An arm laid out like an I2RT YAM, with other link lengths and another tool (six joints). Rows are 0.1 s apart.
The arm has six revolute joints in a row. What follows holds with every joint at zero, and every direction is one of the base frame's. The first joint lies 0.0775 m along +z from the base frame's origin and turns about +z. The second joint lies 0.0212 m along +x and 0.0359 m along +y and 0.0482 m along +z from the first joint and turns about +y. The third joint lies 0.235 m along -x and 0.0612 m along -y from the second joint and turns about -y. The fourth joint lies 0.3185 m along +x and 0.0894 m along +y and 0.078 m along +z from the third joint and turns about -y. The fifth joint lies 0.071 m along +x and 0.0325 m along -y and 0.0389 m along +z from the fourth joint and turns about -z. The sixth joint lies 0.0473 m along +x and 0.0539 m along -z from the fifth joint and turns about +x. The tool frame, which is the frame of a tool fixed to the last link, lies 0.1 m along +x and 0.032 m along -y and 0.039 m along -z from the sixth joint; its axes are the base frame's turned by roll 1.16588, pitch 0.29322 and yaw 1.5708 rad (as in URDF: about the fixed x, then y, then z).
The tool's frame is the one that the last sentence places.
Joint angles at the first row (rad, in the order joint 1, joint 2, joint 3, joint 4, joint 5, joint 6):
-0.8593, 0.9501, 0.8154, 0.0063, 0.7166, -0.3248
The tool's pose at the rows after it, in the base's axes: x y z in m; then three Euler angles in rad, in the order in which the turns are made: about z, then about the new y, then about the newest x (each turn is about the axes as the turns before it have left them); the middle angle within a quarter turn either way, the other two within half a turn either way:
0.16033 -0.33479 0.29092 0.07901 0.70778 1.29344
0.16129 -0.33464 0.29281 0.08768 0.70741 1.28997
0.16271 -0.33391 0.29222 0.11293 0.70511 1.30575
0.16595 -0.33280 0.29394 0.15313 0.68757 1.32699
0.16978 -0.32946 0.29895 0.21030 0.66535 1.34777
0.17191 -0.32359 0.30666 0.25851 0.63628 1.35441
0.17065 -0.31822 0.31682 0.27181 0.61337 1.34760
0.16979 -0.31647 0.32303 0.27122 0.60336 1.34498
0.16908 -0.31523 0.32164 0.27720 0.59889 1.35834
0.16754 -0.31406 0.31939 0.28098 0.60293 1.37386
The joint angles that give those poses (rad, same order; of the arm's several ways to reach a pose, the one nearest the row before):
-0.8593, 0.9489, 0.8154, 0.0055, 0.7117, -0.3347
-0.8593, 0.9443, 0.8165, 0.0044, 0.7010, -0.3382
-0.8593, 0.9413, 0.8215, -0.0177, 0.6849, -0.3294
-0.8593, 0.9386, 0.8394, -0.0578, 0.6552, -0.3046
-0.8593, 0.9234, 0.8608, -0.1116, 0.6071, -0.2802
-0.8593, 0.8940, 0.8772, -0.1619, 0.5587, -0.2562
-0.8593, 0.8707, 0.8974, -0.1997, 0.5384, -0.2386
-0.8593, 0.8684, 0.9165, -0.2195, 0.5362, -0.2295
-0.8593, 0.8680, 0.9203, -0.2371, 0.5362, -0.2192
-0.8593, 0.8673, 0.9207, -0.2531, 0.5408, -0.2161

